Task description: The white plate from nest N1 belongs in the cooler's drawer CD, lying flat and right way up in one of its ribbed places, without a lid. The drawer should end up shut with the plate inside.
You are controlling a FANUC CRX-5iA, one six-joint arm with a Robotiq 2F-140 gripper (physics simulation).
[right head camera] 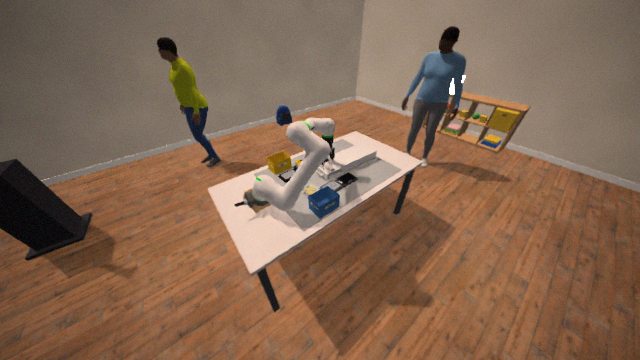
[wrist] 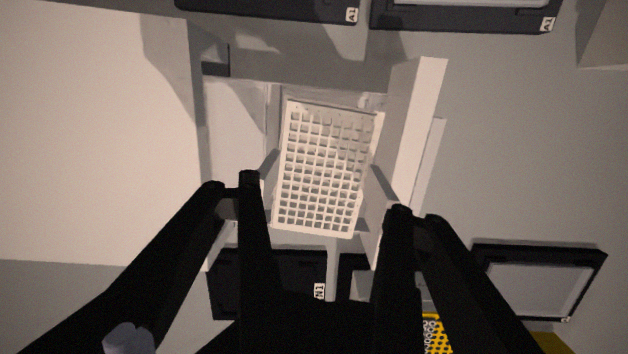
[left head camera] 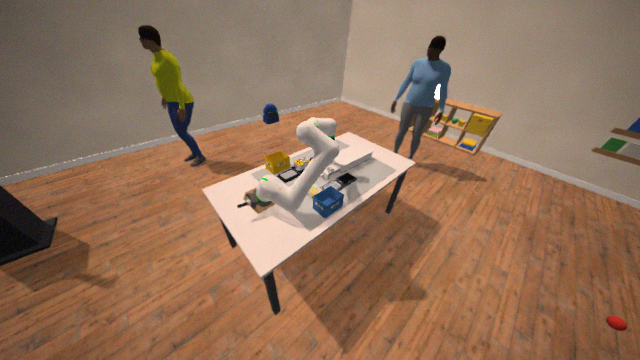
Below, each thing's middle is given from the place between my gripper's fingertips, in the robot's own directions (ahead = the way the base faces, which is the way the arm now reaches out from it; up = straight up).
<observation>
Now: hand 30 mm short of the drawer CD (wrist: pixel 243 117) and 20 mm above it. Also, from my hand: nest N1 (wrist: pixel 294 278): 50 mm ahead, 200 mm to the left, 50 mm below.
</observation>
